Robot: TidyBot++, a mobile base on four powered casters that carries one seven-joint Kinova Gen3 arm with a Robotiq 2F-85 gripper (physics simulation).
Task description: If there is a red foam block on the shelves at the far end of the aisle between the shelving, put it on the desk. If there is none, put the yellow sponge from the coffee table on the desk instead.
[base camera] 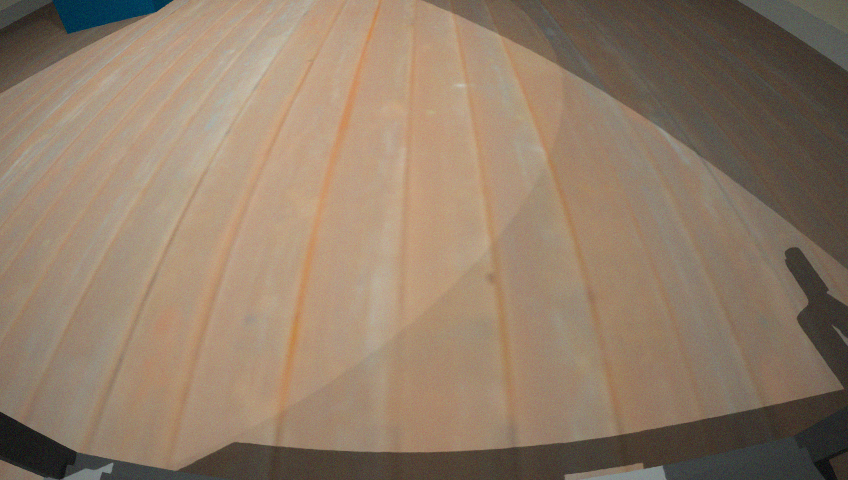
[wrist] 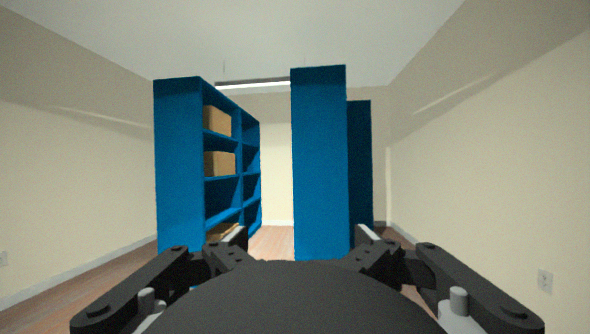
Labels:
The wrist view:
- gripper: 300, 237
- dark blue shelving unit: 318, 94

